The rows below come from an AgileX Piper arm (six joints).
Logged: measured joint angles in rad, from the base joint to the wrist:
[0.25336, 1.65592, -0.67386, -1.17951, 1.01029, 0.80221]
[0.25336, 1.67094, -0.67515, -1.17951, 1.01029, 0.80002]
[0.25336, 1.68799, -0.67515, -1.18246, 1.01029, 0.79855]
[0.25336, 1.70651, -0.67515, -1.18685, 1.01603, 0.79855]
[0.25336, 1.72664, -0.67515, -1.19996, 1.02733, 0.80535]
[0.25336, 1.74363, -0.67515, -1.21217, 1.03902, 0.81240]
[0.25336, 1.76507, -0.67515, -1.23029, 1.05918, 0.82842]
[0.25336, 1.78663, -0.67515, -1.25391, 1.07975, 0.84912]
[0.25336, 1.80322, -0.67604, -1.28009, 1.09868, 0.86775]
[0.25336, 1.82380, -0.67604, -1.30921, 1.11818, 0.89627]
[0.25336, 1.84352, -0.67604, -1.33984, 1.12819, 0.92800]
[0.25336, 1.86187, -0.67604, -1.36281, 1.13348, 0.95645]
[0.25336, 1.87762, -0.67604, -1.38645, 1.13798, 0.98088]
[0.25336, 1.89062, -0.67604, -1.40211, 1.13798, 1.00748]
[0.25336, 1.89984, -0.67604, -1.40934, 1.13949, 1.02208]
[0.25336, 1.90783, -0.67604, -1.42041, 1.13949, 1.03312]
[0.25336, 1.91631, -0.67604, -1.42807, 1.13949, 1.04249]
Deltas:
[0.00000, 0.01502, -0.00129, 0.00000, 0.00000, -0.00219]
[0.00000, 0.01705, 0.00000, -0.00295, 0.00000, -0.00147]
[0.00000, 0.01852, 0.00000, -0.00439, 0.00574, 0.00000]
[0.00000, 0.02013, 0.00000, -0.01311, 0.01130, 0.00680]
[0.00000, 0.01699, 0.00000, -0.01221, 0.01169, 0.00705]
[0.00000, 0.02144, 0.00000, -0.01812, 0.02016, 0.01602]
[0.00000, 0.02156, 0.00000, -0.02362, 0.02057, 0.02070]
[0.00000, 0.01659, -0.00089, -0.02618, 0.01893, 0.01863]
[0.00000, 0.02058, 0.00000, -0.02912, 0.01950, 0.02852]
[0.00000, 0.01972, 0.00000, -0.03063, 0.01001, 0.03173]
[0.00000, 0.01835, 0.00000, -0.02297, 0.00529, 0.02845]
[0.00000, 0.01575, 0.00000, -0.02364, 0.00450, 0.02443]
[0.00000, 0.01300, 0.00000, -0.01566, 0.00000, 0.02660]
[0.00000, 0.00922, 0.00000, -0.00723, 0.00151, 0.01460]
[0.00000, 0.00799, 0.00000, -0.01107, 0.00000, 0.01104]
[0.00000, 0.00848, 0.00000, -0.00766, 0.00000, 0.00937]

